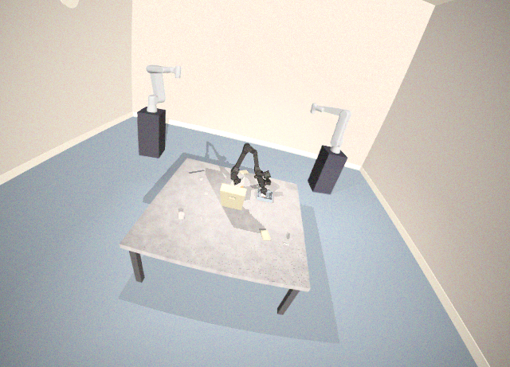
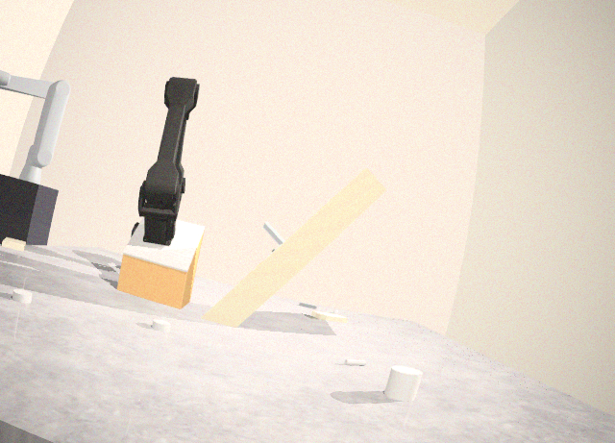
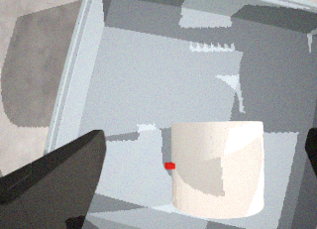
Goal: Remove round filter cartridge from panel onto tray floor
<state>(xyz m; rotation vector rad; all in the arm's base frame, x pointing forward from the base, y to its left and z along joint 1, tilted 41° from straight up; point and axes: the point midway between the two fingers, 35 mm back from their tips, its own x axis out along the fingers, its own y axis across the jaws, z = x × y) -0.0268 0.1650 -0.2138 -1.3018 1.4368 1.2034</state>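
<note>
Now: the round filter cartridge 10 mm ahead of my gripper tip, 20 mm to the right of it and 20 mm below it. Round my gripper tip: grey tray 10 mm to the left, 40 mm below.
</note>
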